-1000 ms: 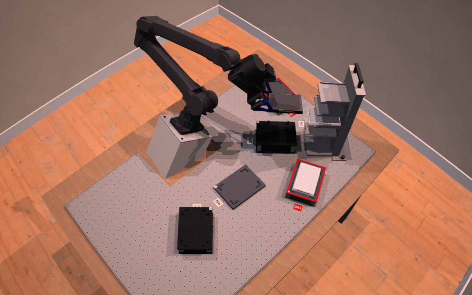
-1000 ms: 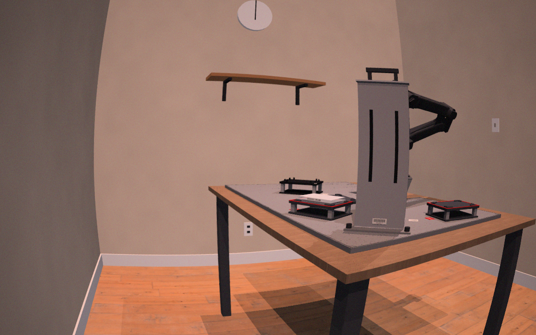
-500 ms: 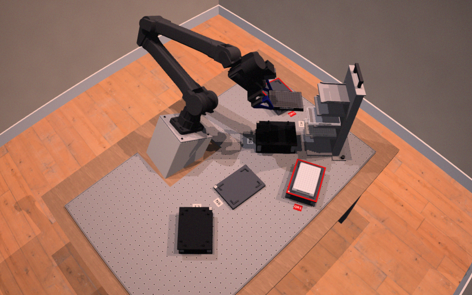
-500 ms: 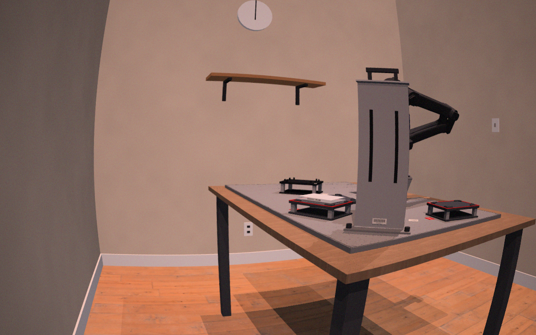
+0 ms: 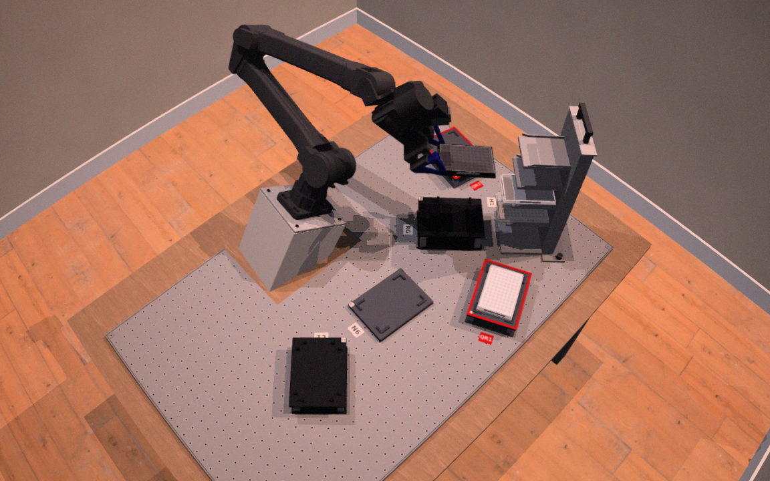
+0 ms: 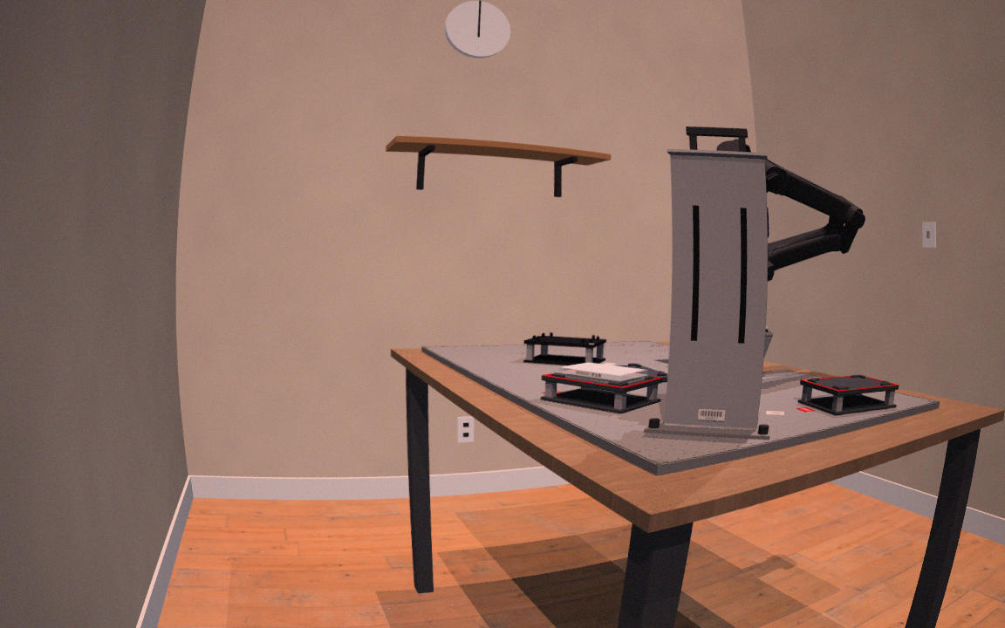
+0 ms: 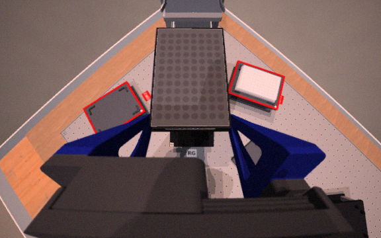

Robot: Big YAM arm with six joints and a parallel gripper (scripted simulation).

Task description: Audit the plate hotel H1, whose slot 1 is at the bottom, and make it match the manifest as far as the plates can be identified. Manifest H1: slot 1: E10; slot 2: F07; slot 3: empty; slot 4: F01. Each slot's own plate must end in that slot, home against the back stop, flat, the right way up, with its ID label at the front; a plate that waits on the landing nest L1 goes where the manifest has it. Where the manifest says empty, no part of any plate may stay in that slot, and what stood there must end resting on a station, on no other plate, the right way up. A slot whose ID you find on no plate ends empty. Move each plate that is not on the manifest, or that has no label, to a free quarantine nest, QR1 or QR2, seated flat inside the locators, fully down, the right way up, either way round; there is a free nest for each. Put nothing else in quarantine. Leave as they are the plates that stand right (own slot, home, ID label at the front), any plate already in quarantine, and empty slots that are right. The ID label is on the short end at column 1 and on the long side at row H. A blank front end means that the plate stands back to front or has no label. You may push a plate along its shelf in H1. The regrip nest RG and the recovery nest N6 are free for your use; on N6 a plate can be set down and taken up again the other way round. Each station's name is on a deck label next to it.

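Right now my hand is 40 mm to the right of the black plate, 40 mm short of it and 10 mm above it. Round my hand: H1 deck label: 270 mm below, 190 mm to the left, 40 mm ahead; then black regrip nest RG: 220 mm below, 30 mm to the left, 30 mm ahead; then hotel back wall: 220 mm to the left, 190 mm ahead, 80 mm below.
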